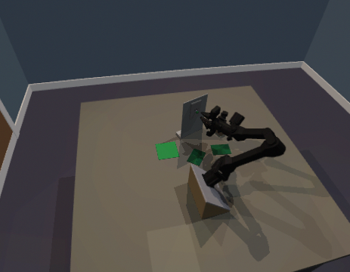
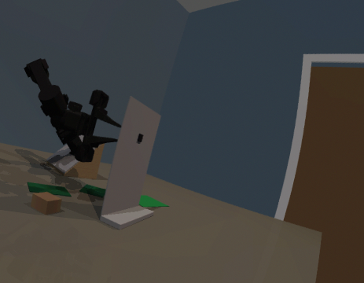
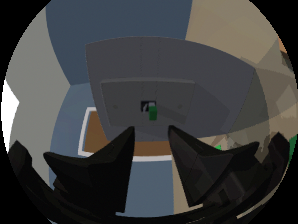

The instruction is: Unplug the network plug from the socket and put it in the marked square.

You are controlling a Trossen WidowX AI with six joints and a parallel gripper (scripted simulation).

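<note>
The small green plug lies 4 cm ahead of my gripper tip and 1 cm to the left of it. Also, from my gripper tip: grey upright panel 7 cm below, 6 cm ahead, 2 cm to the left.
</note>
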